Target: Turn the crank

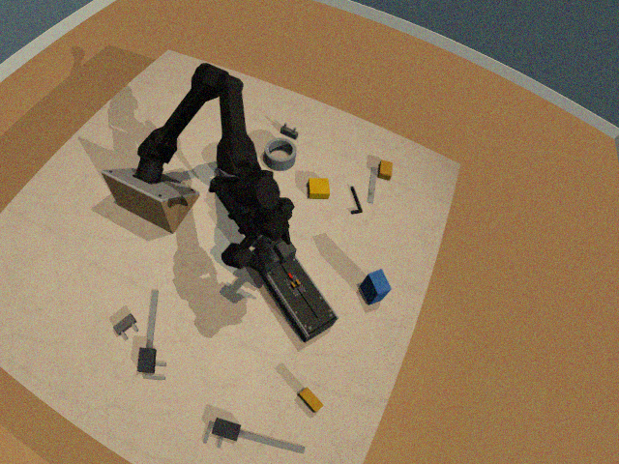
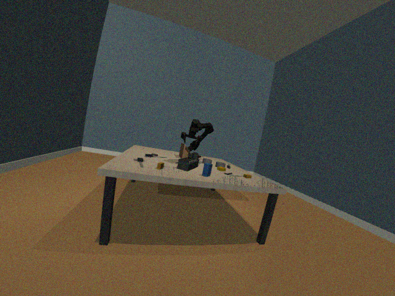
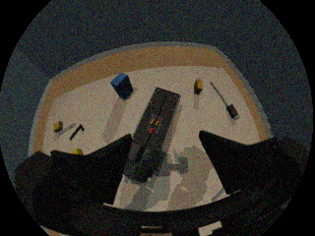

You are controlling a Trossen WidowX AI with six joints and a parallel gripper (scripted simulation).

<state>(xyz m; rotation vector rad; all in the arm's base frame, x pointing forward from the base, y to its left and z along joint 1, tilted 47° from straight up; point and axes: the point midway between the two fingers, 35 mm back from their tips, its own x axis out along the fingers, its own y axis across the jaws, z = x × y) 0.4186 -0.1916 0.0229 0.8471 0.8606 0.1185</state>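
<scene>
The crank handle is 8 cm behind my gripper tip, 14 cm to the left of it and 10 cm below it. The rest, counted from my gripper tip: yellow block 35 cm to the left, 18 cm below; then red pointer 3 cm ahead, 2 cm to the left, 11 cm below; then blue cube 25 cm ahead, 9 cm to the left, 15 cm below.
</scene>
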